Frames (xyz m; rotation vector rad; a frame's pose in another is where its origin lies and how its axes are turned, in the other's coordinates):
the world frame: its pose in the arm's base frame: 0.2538 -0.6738 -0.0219 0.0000 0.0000 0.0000
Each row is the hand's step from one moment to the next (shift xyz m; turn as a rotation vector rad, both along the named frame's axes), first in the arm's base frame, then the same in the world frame.
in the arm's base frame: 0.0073 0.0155 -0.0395 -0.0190 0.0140 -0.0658
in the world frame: 0.0073 0.0155 -0.0395 -0.0190 0.0140 -0.0658
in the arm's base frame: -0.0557 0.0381 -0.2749 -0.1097 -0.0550 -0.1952
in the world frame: -0.0557 0.0381 -0.2749 -0.1097 -0.0550 -0.1952
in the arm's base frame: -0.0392 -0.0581 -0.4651 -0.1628 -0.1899 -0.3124
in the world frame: -0.0392 -0.0581 -0.4651 -0.1628 -0.1899 -0.3124
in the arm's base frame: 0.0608 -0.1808 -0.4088 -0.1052 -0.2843 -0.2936
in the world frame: 0.0608 -0.1808 -0.4088 -0.1052 -0.2843 -0.2936
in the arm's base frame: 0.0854 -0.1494 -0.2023 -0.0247 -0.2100 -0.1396
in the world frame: 0.0854 -0.1494 -0.2023 -0.0247 -0.2100 -0.1396
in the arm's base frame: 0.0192 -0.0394 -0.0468 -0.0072 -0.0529 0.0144
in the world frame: 0.0192 -0.0394 -0.0468 -0.0072 -0.0529 0.0144
